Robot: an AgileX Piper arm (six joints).
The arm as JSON. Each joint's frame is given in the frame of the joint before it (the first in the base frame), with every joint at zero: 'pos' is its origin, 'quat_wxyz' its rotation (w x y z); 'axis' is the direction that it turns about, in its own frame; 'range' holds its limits. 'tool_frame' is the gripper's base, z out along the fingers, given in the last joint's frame.
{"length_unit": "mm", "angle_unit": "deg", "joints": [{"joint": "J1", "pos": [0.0, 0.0, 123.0], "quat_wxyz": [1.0, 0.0, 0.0, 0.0], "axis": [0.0, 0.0, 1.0], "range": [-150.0, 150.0]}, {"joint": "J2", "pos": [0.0, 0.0, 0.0], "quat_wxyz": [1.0, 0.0, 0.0, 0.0], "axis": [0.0, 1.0, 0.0], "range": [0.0, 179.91]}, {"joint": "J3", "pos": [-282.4, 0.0, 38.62], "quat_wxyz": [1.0, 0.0, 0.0, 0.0], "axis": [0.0, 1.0, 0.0], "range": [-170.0, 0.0]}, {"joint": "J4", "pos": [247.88, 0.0, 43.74], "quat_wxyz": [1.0, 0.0, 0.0, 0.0], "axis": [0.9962, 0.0, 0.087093], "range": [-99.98, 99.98]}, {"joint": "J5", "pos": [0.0, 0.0, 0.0], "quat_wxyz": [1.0, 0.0, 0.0, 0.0], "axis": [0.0, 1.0, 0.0], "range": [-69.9, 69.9]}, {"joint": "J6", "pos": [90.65, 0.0, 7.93], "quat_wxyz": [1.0, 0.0, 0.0, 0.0], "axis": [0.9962, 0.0, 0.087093], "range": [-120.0, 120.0]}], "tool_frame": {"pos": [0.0, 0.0, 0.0], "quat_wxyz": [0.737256, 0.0, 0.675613, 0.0]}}
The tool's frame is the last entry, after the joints.
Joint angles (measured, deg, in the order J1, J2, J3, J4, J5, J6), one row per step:
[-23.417 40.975 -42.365 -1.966 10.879 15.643]
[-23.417 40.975 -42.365 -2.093 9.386 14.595]
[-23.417 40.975 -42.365 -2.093 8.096 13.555]
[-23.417 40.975 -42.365 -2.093 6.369 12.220]
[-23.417 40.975 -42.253 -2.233 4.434 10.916]
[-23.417 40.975 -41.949 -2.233 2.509 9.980]
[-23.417 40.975 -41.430 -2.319 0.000 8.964]
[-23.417 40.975 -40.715 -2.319 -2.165 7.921]
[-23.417 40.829 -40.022 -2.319 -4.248 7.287]
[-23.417 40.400 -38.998 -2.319 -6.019 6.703]
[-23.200 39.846 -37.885 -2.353 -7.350 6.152]
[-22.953 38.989 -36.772 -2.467 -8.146 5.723]
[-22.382 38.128 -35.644 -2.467 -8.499 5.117]
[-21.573 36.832 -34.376 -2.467 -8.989 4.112]
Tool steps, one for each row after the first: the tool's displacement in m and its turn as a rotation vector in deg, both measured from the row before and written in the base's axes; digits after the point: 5 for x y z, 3 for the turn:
[0.00016 -0.00002 0.00237 -1.671 -0.895 0.107]
[0.00011 0.00003 0.00205 -1.468 -0.763 0.089]
[0.00008 0.00008 0.00274 -1.915 -1.045 0.082]
[0.00008 0.00007 0.00241 -2.054 -1.091 0.036]
[0.00017 0.00005 0.00126 -1.508 -1.109 0.031]
[0.00023 0.00007 0.00091 -1.807 -1.383 0.012]
[0.00033 0.00001 -0.00081 -1.535 -0.914 -0.025]
[-0.00038 0.00031 -0.00043 -1.193 -1.157 -0.001]
[-0.00132 0.00069 -0.00216 -1.001 -0.849 -0.020]
[-0.00149 0.00135 -0.00307 -0.838 -0.481 0.174]
[-0.00261 0.00187 -0.00317 -0.707 -0.288 0.195]
[-0.00219 0.00247 -0.00399 -0.584 0.147 0.471]
[-0.00368 0.00362 -0.00361 -1.111 -0.117 0.634]

